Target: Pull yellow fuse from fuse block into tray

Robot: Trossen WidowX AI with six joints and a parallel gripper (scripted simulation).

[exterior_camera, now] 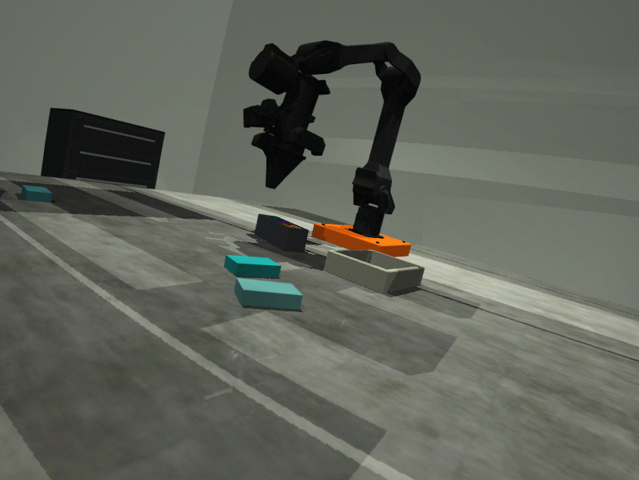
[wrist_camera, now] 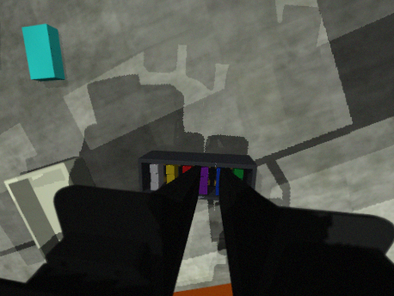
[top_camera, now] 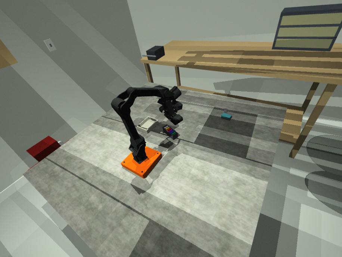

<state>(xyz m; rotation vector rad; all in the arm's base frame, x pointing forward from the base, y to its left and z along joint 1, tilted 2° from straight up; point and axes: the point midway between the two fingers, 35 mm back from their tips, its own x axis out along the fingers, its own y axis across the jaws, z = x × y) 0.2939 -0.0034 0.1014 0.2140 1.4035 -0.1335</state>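
My gripper tip is 20 mm past the yellow fuse, 50 mm to the right of it and 70 mm above it. Also, from my gripper tip: red fuse (30 mm behind, 30 mm to the left, 70 mm below); purple fuse (30 mm behind, 10 mm to the left, 70 mm below); blue fuse (30 mm behind, 70 mm below).
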